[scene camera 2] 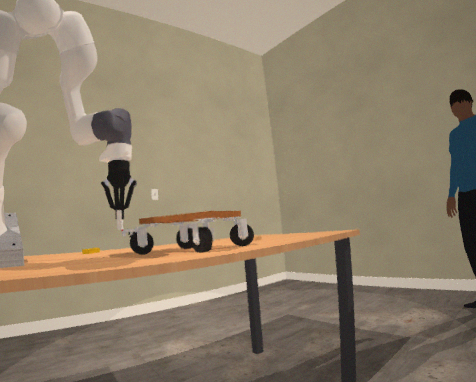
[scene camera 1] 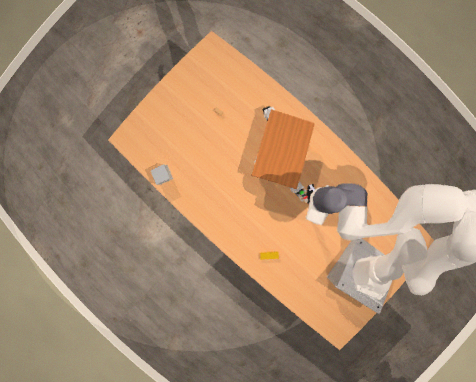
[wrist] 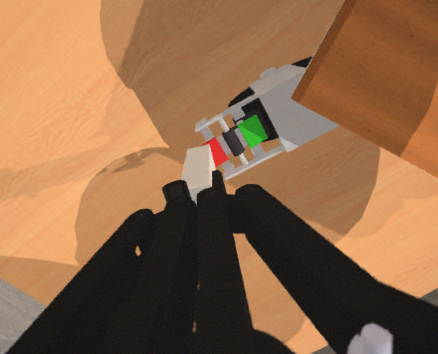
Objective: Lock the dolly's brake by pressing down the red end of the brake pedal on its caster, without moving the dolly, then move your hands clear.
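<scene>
The dolly (scene camera 1: 285, 149) (scene camera 2: 192, 217) (wrist: 380, 75) has a wooden deck and stands on its casters on the table (scene camera 1: 200, 145) (scene camera 2: 300, 240). The brake pedal sits on the near caster; its red end (scene camera 1: 305, 197) (wrist: 217, 152) points away from the deck, and its green end (scene camera 1: 301, 192) (wrist: 253, 131) is nearer the deck. My gripper (scene camera 2: 120, 229) (wrist: 203, 164) is shut and empty, pointing down. Its pale fingertips are at the red end and cover part of it in the wrist view. Whether they touch it cannot be told.
A yellow block (scene camera 1: 269, 255) (scene camera 2: 91, 250) and a grey block (scene camera 1: 161, 174) lie on the table. A small tan piece (scene camera 1: 218, 111) lies beyond the dolly's left side. The deck's edge is close beside the gripper. A person (scene camera 2: 462, 150) stands beyond the table.
</scene>
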